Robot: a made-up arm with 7 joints.
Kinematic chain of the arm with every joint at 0, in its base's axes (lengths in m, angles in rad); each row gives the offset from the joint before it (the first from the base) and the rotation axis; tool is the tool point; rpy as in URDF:
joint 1: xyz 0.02 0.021 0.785 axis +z
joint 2: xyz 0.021 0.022 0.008 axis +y
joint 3: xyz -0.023 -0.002 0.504 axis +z
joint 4: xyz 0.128 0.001 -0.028 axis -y
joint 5: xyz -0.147 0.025 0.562 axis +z
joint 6: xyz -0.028 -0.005 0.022 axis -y
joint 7: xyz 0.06 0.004 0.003 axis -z
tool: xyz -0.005 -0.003 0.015 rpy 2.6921 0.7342 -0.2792
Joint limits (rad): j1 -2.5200..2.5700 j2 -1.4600..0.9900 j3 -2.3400..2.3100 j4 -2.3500..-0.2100 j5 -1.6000..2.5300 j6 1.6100..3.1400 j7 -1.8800..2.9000
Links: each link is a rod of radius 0.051 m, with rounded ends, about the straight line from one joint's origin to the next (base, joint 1, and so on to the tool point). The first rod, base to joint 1, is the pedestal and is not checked.
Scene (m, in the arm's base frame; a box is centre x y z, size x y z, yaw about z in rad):
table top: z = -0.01
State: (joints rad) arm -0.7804 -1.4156 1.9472 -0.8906 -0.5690 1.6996 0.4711
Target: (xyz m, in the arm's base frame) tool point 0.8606 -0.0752 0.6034
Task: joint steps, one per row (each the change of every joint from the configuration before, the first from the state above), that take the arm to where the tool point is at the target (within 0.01 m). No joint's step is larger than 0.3 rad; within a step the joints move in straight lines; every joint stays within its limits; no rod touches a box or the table.
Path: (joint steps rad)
1: -0.2647 -0.0089 -0.0353 -0.2338 -0.0066 -0.0179 0.0008
2: -0.2646 -0.0089 -0.0352 -0.2339 -0.0067 -0.0179 0.0008
3: -0.2647 -0.0088 -0.0353 -0.2338 -0.0066 -0.0180 0.0008
4: -0.2647 -0.0089 -0.0353 -0.2338 -0.0067 -0.0179 0.0008
5: -0.2647 -0.0089 -0.0353 -0.2339 -0.0066 -0.0179 0.0008

